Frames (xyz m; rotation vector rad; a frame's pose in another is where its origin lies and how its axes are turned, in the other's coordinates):
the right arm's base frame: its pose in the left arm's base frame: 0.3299 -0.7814 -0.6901 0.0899 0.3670 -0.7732
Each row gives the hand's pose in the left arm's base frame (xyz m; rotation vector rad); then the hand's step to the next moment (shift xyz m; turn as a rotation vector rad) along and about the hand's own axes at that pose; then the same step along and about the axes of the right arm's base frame.
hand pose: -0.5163 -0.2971 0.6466 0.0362 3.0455 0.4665
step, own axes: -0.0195 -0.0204 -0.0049 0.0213 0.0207 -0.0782
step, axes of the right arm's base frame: 0.0268 -0.0023 0.0097 -0.0434 -0.0244 0.0672
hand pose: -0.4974 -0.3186 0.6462 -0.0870 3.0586 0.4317
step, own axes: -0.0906 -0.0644 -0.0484 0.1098 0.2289 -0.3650
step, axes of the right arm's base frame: 0.0956 0.0118 0.0737 -0.3115 -0.0385 0.3149
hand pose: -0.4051 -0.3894 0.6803 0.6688 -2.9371 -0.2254
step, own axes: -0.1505 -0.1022 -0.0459 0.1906 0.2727 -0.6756
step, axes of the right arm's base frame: 0.1361 0.1059 0.0740 -0.4321 -0.1101 0.6069
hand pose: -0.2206 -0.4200 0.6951 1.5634 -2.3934 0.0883
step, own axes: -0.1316 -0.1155 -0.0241 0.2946 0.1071 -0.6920
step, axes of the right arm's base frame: 0.0631 0.1649 0.0084 -0.2619 -0.1445 0.6983
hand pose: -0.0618 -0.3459 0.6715 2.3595 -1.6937 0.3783
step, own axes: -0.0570 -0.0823 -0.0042 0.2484 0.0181 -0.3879
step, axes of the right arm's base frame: -0.0067 0.0989 -0.0146 -0.0727 -0.0807 0.4480
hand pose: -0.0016 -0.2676 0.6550 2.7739 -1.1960 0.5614
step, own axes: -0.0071 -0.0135 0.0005 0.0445 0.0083 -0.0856
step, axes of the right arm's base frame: -0.0053 0.0140 -0.0033 -0.0236 -0.0213 0.0914
